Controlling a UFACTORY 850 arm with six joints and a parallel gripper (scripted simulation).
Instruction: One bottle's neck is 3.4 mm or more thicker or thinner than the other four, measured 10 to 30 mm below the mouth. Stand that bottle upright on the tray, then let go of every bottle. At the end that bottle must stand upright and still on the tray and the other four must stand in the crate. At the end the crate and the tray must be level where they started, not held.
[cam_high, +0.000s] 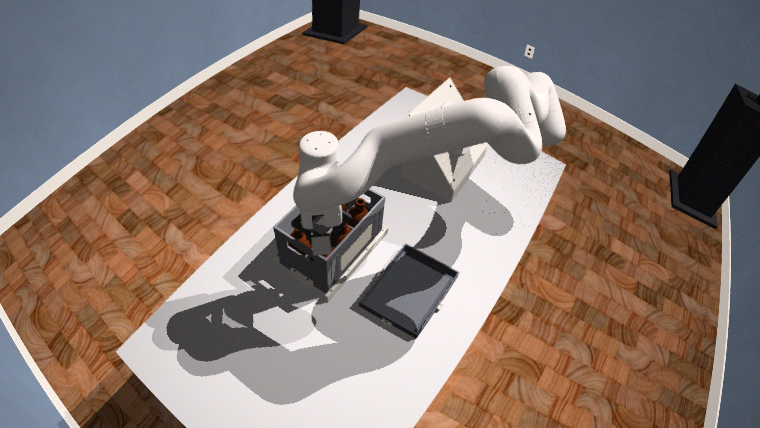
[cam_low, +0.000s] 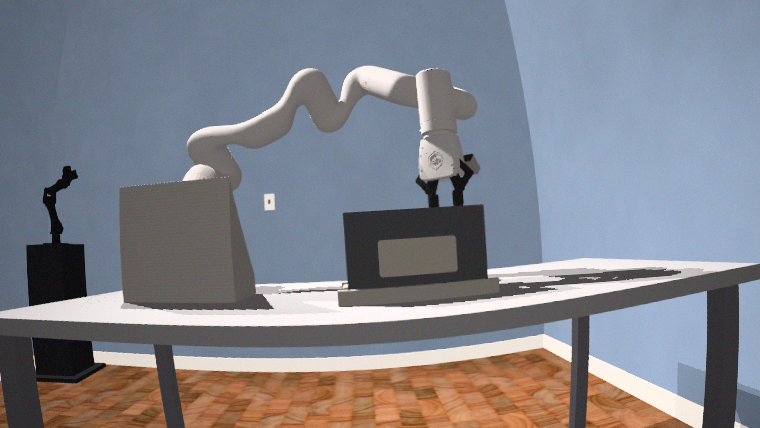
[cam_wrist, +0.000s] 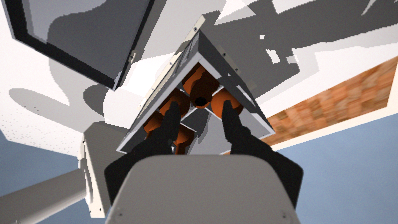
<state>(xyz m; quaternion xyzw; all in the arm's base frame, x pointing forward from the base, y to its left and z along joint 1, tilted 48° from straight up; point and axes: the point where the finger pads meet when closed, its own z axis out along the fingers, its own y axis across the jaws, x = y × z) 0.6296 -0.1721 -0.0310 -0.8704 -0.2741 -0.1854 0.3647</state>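
Right now my hand is 11 cm above the bottle. The rest, counted from my hand: dark grey crate (11 cm below, 9 cm behind, 3 cm to the right); dark tray (24 cm to the left, 18 cm below, 7 cm behind).
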